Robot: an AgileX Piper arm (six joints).
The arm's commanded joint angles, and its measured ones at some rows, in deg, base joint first. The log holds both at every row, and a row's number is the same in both.
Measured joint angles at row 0:
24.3 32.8 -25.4 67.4 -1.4 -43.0
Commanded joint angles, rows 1 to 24:
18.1 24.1 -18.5 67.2 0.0 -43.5
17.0 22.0 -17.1 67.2 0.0 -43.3
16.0 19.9 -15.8 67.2 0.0 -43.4
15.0 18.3 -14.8 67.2 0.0 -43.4
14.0 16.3 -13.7 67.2 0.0 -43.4
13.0 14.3 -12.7 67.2 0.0 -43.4
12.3 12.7 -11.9 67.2 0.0 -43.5
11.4 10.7 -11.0 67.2 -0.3 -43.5
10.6 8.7 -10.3 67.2 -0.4 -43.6
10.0 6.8 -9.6 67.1 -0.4 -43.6
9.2 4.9 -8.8 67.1 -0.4 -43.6
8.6 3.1 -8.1 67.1 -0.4 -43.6
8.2 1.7 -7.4 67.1 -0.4 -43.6
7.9 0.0 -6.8 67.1 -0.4 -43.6
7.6 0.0 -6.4 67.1 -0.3 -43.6
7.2 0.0 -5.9 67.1 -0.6 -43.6
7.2 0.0 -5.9 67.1 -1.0 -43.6
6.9 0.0 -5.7 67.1 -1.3 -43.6
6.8 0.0 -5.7 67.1 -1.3 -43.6
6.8 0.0 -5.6 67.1 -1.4 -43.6
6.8 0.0 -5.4 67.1 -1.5 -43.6
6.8 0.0 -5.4 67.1 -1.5 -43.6
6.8 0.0 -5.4 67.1 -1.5 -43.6
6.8 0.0 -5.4 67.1 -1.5 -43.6
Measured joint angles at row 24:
7.1 0.3 -5.9 67.4 -1.1 -43.0
